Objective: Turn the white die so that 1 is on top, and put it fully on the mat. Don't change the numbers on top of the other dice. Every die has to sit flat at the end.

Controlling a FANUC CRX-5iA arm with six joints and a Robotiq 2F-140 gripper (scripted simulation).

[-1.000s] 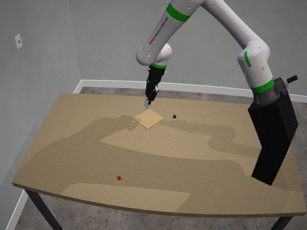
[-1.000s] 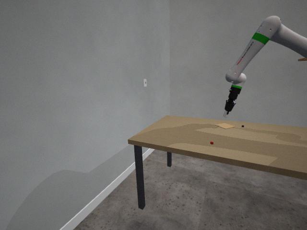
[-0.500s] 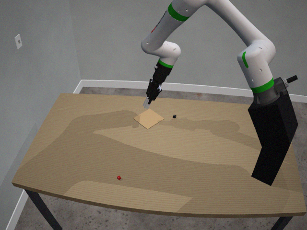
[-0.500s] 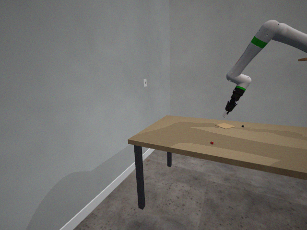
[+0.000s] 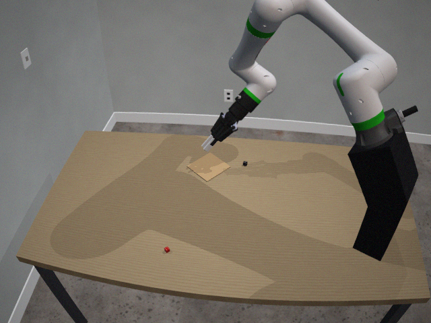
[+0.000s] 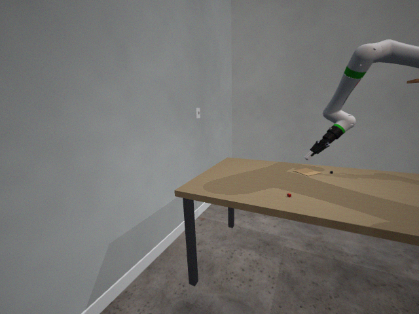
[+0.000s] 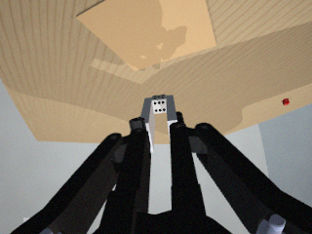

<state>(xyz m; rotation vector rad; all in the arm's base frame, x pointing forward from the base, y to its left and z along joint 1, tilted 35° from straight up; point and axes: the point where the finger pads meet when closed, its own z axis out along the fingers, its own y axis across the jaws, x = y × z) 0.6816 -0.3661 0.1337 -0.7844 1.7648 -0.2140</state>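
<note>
The tan mat lies 1 cm ahead of my hand, 1 cm to the left of it and 13 cm below it. Also, from my hand: black die: 16 cm behind, 1 cm to the right, 12 cm below; then white die: 2 cm ahead, 1 cm to the left, 2 cm below; then red die: 14 cm ahead, 50 cm to the left, 12 cm below.
</note>
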